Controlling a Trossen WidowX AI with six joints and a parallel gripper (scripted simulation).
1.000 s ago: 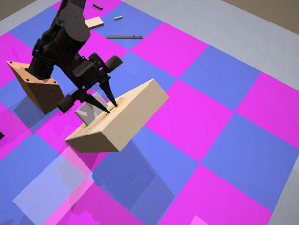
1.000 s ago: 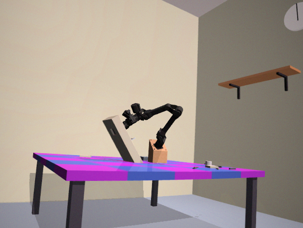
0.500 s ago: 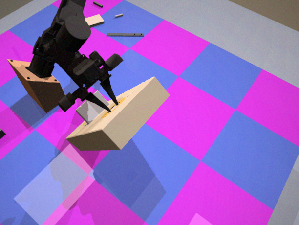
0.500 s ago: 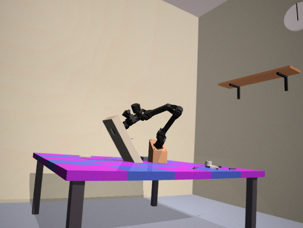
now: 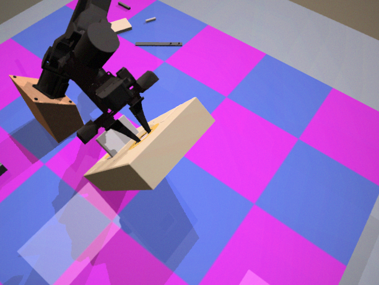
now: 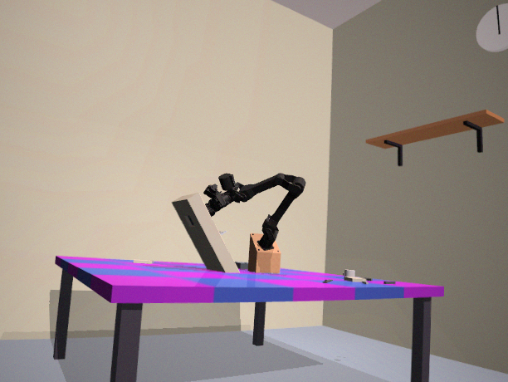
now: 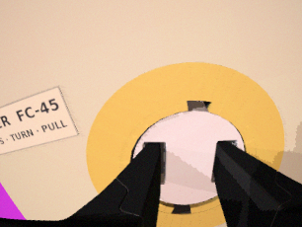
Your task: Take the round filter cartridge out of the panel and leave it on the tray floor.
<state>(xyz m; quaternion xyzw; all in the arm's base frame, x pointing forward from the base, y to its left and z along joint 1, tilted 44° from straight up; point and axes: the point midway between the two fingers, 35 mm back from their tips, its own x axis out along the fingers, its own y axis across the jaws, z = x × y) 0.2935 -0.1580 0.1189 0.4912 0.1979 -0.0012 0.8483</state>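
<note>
Now: the round filter cartridge 1 cm below my gripper tip and 1 cm ahead of it. Round my gripper tip: grey tray (45 cm behind, 23 cm to the right, 23 cm below); then service panel (8 cm below, 4 cm behind).
</note>
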